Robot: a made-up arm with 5 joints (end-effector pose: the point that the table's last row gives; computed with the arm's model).
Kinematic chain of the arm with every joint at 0, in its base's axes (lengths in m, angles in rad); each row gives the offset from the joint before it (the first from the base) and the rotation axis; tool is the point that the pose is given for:
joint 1: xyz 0 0 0.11 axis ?
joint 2: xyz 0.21 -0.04 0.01 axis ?
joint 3: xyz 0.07 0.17 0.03 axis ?
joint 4: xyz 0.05 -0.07 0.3 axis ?
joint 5: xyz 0 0.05 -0.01 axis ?
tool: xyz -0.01 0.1 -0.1
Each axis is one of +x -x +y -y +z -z.
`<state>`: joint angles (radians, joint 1 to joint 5).
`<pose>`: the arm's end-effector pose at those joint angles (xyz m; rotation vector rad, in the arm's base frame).
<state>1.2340 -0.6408 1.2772 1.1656 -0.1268</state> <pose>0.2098 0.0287 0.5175 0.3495 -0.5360 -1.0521</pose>
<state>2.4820 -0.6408 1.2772 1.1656 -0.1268</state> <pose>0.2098 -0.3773 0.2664 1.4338 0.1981 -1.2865</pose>
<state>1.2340 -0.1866 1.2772 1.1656 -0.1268</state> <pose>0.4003 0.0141 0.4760 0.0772 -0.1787 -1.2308</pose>
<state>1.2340 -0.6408 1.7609 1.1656 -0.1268</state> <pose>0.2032 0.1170 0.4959 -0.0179 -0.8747 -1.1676</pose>
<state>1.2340 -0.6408 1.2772 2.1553 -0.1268</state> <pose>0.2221 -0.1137 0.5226 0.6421 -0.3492 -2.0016</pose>
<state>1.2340 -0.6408 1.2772 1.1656 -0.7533</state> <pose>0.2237 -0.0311 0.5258 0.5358 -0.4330 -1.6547</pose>
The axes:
joint 1: +x
joint 2: -z
joint 3: -x
joint 4: -z
joint 5: +z

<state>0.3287 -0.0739 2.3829 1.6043 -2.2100</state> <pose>0.2946 0.3579 0.2421 -0.9022 2.2684 1.3991</pose>
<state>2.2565 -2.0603 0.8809 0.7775 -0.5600</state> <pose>-0.1861 -0.1459 0.0324 2.0780 -1.2398 -0.6465</pose>
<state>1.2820 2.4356 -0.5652 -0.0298 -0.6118</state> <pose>0.1664 -0.2969 -0.0557 -0.5162 -1.1994 2.7416</pose>
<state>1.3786 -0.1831 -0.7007 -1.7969 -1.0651</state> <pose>0.2003 -0.1740 0.1398 1.9643 -0.8335 0.6482</pose>
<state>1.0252 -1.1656 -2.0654 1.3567 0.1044</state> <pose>0.3021 0.1628 0.2500 1.3717 1.8894 0.9956</pose>
